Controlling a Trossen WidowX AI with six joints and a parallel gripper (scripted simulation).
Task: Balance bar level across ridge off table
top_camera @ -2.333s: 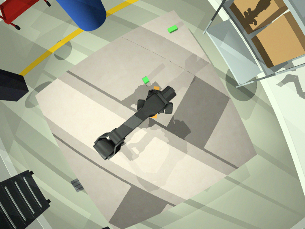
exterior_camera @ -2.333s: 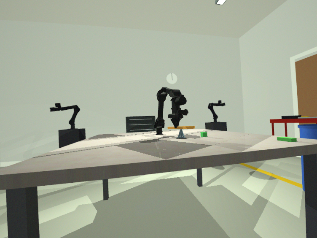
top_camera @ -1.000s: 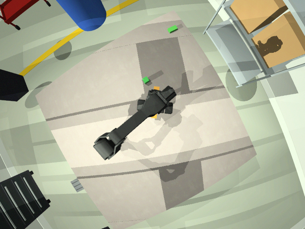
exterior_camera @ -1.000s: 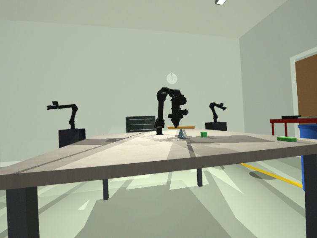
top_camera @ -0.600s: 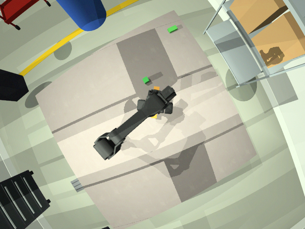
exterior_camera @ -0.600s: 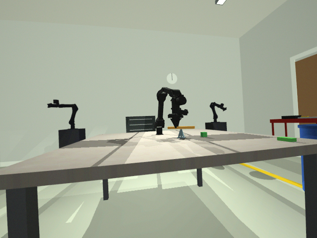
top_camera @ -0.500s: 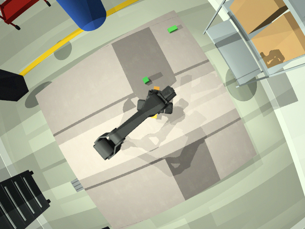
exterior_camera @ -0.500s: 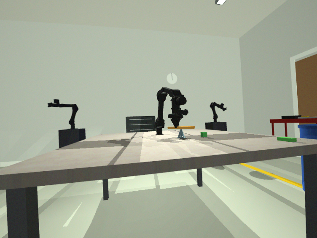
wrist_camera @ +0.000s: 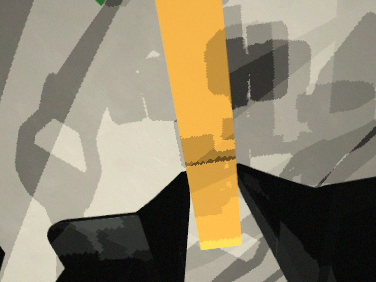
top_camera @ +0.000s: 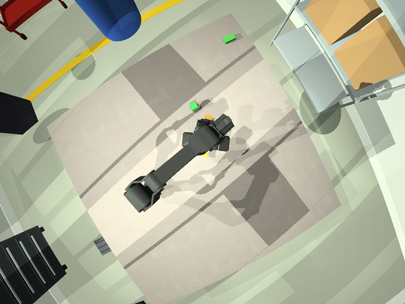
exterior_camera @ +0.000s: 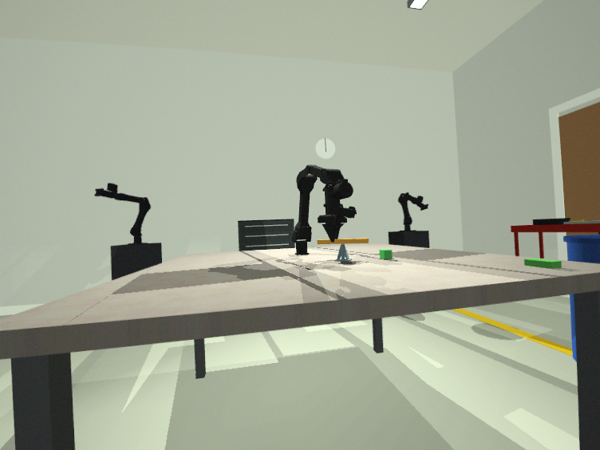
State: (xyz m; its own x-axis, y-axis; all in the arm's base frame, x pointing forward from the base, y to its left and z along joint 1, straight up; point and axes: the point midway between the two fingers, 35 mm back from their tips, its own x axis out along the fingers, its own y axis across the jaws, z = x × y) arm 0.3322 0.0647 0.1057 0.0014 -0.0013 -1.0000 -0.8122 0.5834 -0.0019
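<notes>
Now: the orange bar 3 cm to the left of my gripper tip and 2 cm ahead of it. The rest, counted from my gripper tip: blue-grey ridge (4 cm below, 3 cm to the left, 2 cm ahead); then green cube (19 cm to the left, 5 cm below, 4 cm ahead); then green flat block (44 cm to the left, 41 cm ahead, 6 cm below).
</notes>
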